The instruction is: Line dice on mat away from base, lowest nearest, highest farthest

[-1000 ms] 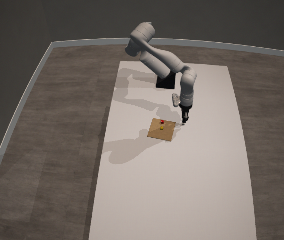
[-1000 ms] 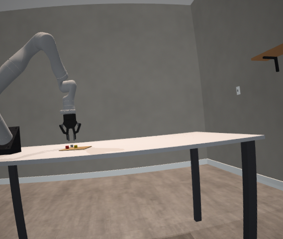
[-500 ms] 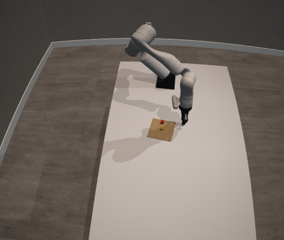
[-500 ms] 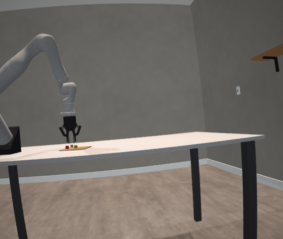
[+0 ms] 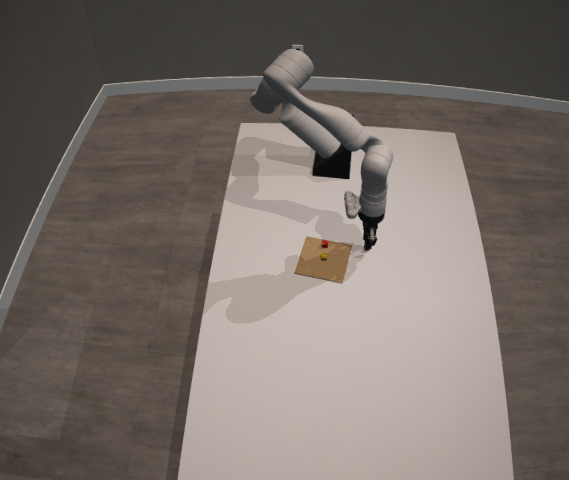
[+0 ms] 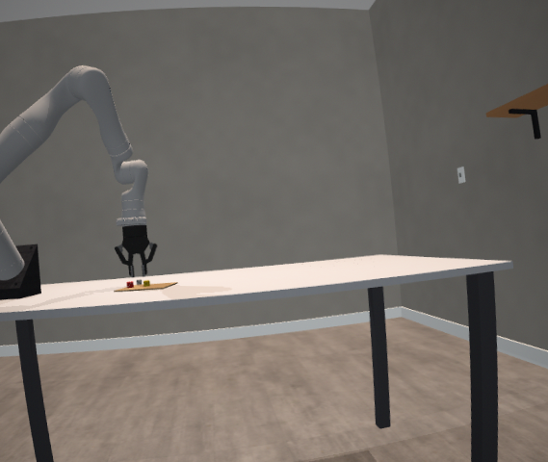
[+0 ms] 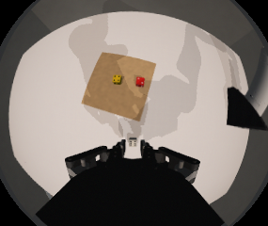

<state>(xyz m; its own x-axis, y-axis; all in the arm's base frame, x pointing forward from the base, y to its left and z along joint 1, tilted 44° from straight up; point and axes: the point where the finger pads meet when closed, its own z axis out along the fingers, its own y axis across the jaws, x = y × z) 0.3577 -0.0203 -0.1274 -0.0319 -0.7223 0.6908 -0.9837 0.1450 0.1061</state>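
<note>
Right now the white die is 3 cm below my hand. Round my hand: yellow die (3 cm ahead, 13 cm to the right, 3 cm below); then square mat (3 cm ahead, 13 cm to the right, 4 cm below); then red die (2 cm behind, 12 cm to the right, 3 cm below).
</note>
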